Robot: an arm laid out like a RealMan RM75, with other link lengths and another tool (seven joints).
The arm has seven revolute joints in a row. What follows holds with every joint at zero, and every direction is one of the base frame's.
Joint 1 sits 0.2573 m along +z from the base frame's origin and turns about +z.
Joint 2 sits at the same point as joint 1 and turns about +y.
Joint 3 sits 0.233 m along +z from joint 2 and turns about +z.
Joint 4 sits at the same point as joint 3 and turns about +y.
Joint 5 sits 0.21 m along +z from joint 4 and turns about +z.
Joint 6 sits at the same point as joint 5 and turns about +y.
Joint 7 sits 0.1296 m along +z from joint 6 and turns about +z.
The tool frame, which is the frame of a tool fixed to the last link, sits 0.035 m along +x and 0.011 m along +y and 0.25 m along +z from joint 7; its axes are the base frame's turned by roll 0, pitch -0.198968 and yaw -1.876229 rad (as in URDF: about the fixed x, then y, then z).
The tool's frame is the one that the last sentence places.
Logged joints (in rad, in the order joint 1, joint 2, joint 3, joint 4, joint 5, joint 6, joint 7), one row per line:
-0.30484 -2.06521 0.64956 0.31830 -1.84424 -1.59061 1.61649
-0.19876 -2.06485 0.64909 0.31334 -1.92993 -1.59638 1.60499
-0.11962 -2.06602 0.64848 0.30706 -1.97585 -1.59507 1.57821
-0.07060 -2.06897 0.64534 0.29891 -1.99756 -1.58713 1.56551
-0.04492 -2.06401 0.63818 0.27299 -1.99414 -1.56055 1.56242
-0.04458 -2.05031 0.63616 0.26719 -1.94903 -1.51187 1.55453
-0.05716 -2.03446 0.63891 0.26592 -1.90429 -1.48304 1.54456
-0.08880 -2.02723 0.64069 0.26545 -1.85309 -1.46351 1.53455
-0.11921 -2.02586 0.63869 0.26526 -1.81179 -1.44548 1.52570
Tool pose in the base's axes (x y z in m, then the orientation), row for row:
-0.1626 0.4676 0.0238 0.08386 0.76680 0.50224 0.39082
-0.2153 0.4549 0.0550 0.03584 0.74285 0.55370 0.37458
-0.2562 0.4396 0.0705 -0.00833 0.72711 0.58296 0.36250
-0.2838 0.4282 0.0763 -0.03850 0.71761 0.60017 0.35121
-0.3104 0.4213 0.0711 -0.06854 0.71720 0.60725 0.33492
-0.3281 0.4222 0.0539 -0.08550 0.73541 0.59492 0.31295
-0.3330 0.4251 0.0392 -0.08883 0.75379 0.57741 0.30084
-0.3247 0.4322 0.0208 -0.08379 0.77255 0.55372 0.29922
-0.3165 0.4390 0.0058 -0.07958 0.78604 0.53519 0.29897
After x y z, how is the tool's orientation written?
As a quaternion, x y z w.
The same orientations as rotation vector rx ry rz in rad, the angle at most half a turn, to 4 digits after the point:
0.2131 1.9481 1.2760
0.0918 1.9018 1.4175
-0.0214 1.8722 1.5010
-0.0997 1.8577 1.5537
-0.1788 1.8714 1.5845
-0.2255 1.9396 1.5691
-0.2357 2.0001 1.5321
-0.2225 2.0515 1.4704
-0.2114 2.0876 1.4214

